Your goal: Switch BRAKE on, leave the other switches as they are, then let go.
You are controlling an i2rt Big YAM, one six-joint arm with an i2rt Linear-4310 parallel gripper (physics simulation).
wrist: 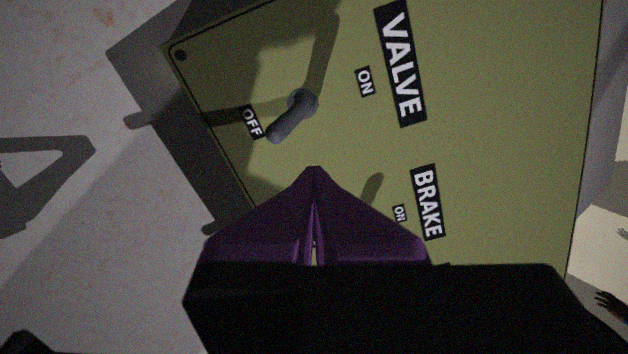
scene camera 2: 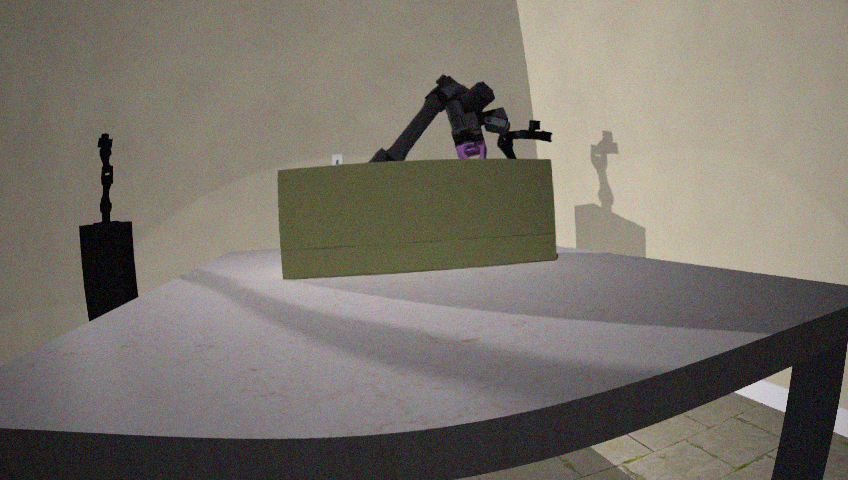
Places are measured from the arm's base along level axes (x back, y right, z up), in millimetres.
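Pixels of known places: gripper, fingertip midpoint: (wrist: 314, 177).
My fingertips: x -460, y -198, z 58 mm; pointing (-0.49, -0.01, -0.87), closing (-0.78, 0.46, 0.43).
Observation:
For each thing: its top centre in the pictures, then the offset to it from my fingertips. Level surfaces: height alone.
- VALVE label at its top centre: (wrist: 407, 69) dx -100, dy +3, dz -40 mm
- BRAKE label at its top centre: (wrist: 433, 207) dx -83, dy +121, dz -40 mm
- VALVE lever at its top centre: (wrist: 300, 123) dx -19, dy -9, dz -42 mm
- pale table at its surface level: dz -174 mm
The olive switch panel (wrist: 490, 150) (scene camera 2: 416, 214) shows its face in the wrist view and its back in the scene view. The VALVE label (wrist: 400, 65) and the BRAKE label (wrist: 428, 202) are on it, each with a small ON label beside it. The VALVE lever (wrist: 290, 120) is grey and tilts toward its OFF label (wrist: 251, 122). The BRAKE lever is hidden behind my fingers; a shadow (wrist: 371, 187) shows beside them. My gripper (wrist: 314, 177) (scene camera 2: 471, 157) is shut and empty, with purple fingers over the panel between the VALVE lever and the BRAKE row. In the scene view the panel hides its tips.
The panel stands on a pale table (scene camera 2: 208, 368) with a dark edge. A second dark arm (scene camera 2: 105, 184) stands on a black pedestal (scene camera 2: 110, 267) at the left. Another dark arm (scene camera 2: 505, 142) shows behind the panel at the right. A person's hand (wrist: 611, 304) shows at the wrist view's right edge.

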